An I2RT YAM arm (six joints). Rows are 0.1 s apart.
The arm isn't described. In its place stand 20 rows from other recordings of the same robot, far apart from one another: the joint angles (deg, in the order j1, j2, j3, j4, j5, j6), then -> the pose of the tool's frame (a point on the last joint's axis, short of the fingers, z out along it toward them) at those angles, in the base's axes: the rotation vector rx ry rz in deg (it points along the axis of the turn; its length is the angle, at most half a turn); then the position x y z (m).
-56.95, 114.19, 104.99, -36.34, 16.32, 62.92 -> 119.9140 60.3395 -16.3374 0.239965 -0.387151 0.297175
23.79, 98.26, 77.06, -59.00, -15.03, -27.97 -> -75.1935 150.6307 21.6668 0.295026 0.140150 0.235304
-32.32, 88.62, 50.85, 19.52, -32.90, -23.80 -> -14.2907 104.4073 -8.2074 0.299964 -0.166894 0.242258
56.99, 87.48, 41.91, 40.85, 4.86, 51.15 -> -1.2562 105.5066 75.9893 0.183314 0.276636 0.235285
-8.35, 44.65, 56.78, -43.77, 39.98, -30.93 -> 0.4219 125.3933 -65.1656 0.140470 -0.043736 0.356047
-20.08, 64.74, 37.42, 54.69, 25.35, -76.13 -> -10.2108 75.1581 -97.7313 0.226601 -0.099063 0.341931
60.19, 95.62, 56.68, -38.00, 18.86, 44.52 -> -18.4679 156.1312 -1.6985 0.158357 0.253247 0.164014
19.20, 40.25, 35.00, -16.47, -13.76, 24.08 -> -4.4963 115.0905 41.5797 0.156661 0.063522 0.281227
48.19, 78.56, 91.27, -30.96, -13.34, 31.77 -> -26.6022 114.8220 65.0980 0.191614 0.226555 0.450668
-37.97, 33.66, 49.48, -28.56, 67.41, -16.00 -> 71.7741 88.4897 -96.2254 0.062663 -0.090598 0.365010
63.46, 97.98, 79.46, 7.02, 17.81, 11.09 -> -33.5823 98.1426 38.0845 0.194612 0.365282 0.332506
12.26, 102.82, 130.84, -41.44, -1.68, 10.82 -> -2.5115 104.0152 17.9259 0.364530 0.080282 0.513549
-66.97, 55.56, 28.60, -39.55, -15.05, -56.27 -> 10.1962 154.4561 -18.5888 0.070895 -0.143145 0.174235
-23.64, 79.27, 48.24, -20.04, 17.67, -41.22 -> -14.6992 148.6950 -47.8509 0.251740 -0.121987 0.214053
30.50, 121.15, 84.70, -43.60, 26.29, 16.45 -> -16.1492 157.3365 -28.3893 0.359188 0.193278 0.137816
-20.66, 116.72, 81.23, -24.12, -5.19, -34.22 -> -19.5676 148.9268 -12.7569 0.401977 -0.148132 0.161511
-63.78, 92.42, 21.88, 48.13, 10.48, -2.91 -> 66.4629 98.7299 -52.8060 0.113533 -0.245182 0.124695
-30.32, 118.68, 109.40, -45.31, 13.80, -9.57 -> 32.2629 144.4860 -32.9378 0.393723 -0.240095 0.276329
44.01, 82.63, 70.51, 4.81, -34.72, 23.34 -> -46.7275 97.0268 77.6746 0.230944 0.251291 0.369404
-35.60, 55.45, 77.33, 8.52, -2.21, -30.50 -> 0.6792 62.6625 -58.6288 0.138845 -0.097715 0.533367
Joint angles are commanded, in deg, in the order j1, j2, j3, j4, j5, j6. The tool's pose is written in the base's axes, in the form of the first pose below.
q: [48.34 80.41 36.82 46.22 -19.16 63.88]
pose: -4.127 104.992 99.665 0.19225 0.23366 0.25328
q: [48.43 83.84 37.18 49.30 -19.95 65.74]
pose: -3.290 105.846 101.505 0.19714 0.24059 0.24392
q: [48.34 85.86 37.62 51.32 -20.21 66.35]
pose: -3.034 105.599 102.226 0.20094 0.24435 0.23979
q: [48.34 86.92 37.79 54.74 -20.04 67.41]
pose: -2.686 103.018 103.993 0.20255 0.24601 0.24162
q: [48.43 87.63 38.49 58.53 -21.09 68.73]
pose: -3.869 99.451 107.237 0.20309 0.24830 0.24873
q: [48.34 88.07 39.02 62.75 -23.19 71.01]
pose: -5.532 95.834 111.682 0.20269 0.24890 0.25691
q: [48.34 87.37 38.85 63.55 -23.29 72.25]
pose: -5.109 94.751 113.145 0.20097 0.24706 0.26108
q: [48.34 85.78 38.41 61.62 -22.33 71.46]
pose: -4.449 95.094 111.773 0.19880 0.24379 0.26349
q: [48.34 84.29 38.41 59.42 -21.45 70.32]
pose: -4.208 95.269 110.193 0.19734 0.24139 0.26716
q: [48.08 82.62 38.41 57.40 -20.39 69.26]
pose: -3.634 94.946 108.509 0.19659 0.23752 0.27199
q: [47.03 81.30 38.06 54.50 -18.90 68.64]
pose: -1.112 96.245 105.676 0.19963 0.23122 0.27136
